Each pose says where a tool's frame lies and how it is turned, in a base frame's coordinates. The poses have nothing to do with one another.
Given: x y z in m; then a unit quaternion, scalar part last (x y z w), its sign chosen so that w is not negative.
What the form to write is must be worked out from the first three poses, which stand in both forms.
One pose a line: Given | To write
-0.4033 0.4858 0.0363 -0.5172 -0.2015 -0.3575 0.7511 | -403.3 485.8 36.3 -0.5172 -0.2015 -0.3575 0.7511
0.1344 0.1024 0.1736 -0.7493 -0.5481 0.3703 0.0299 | 134.4 102.4 173.6 -0.7493 -0.5481 0.3703 0.0299
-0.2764 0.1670 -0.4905 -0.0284 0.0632 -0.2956 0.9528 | -276.4 167.0 -490.5 -0.0284 0.0632 -0.2956 0.9528
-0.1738 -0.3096 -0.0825 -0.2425 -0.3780 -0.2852 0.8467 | -173.8 -309.6 -82.5 -0.2425 -0.3780 -0.2852 0.8467
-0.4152 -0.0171 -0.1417 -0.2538 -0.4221 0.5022 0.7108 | -415.2 -17.1 -141.7 -0.2538 -0.4221 0.5022 0.7108
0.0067 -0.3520 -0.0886 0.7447 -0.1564 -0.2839 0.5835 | 6.7 -352.0 -88.6 0.7447 -0.1564 -0.2839 0.5835
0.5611 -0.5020 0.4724 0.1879 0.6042 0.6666 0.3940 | 561.1 -502.0 472.4 0.1879 0.6042 0.6666 0.3940
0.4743 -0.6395 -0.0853 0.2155 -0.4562 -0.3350 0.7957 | 474.3 -639.5 -85.3 0.2155 -0.4562 -0.3350 0.7957
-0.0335 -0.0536 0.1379 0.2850 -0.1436 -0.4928 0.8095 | -33.5 -53.6 137.9 0.2850 -0.1436 -0.4928 0.8095
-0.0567 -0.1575 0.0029 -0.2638 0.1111 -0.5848 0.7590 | -56.7 -157.5 2.9 -0.2638 0.1111 -0.5848 0.7590
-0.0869 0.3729 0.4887 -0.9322 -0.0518 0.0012 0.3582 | -86.9 372.9 488.7 -0.9322 -0.0518 0.0012 0.3582
